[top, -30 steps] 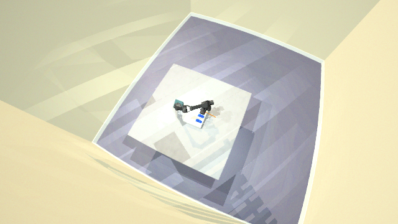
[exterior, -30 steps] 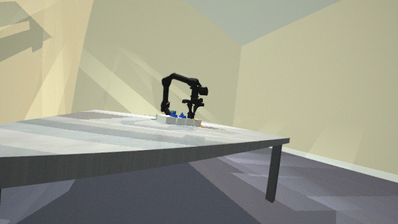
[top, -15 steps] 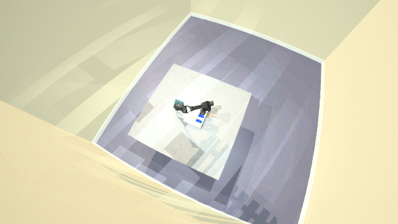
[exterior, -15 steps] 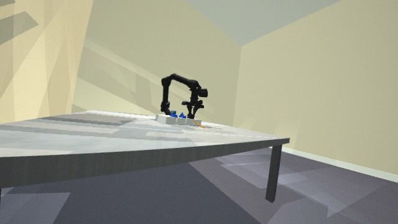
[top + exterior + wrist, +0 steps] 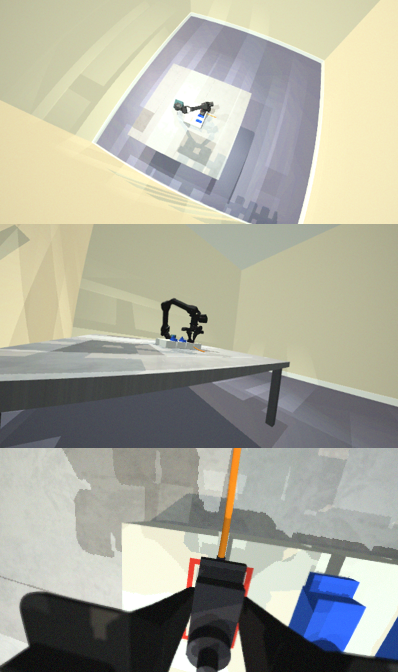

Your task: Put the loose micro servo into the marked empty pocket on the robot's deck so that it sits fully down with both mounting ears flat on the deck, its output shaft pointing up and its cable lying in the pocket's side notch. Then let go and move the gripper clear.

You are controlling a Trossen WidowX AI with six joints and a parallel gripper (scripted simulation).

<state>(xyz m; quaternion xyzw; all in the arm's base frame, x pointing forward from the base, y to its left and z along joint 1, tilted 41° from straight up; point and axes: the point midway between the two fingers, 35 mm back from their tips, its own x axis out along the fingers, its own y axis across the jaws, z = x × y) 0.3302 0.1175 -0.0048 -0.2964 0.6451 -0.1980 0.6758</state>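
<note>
Now: gripper tip 11 cm past the deck, 9 cm to the left of it and 4 cm above it.
</note>
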